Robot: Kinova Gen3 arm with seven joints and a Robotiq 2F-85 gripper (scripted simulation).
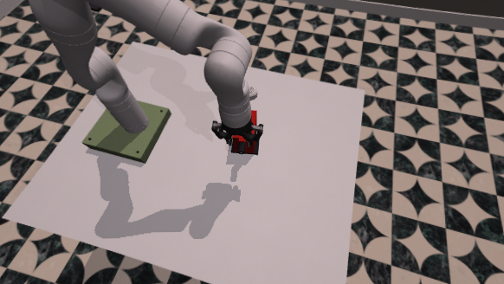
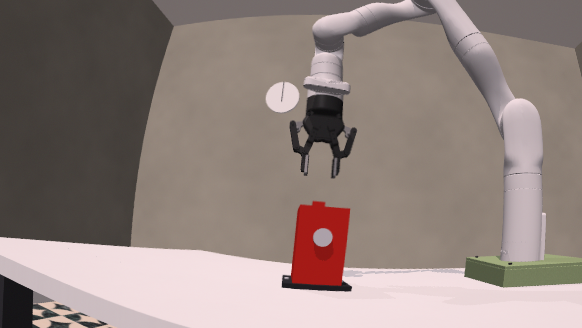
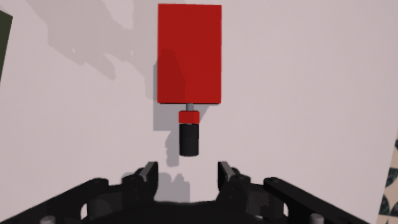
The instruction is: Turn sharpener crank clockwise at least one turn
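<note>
Now: hand 80 mm above the black crank knob and 20 mm to the right of it.
</note>
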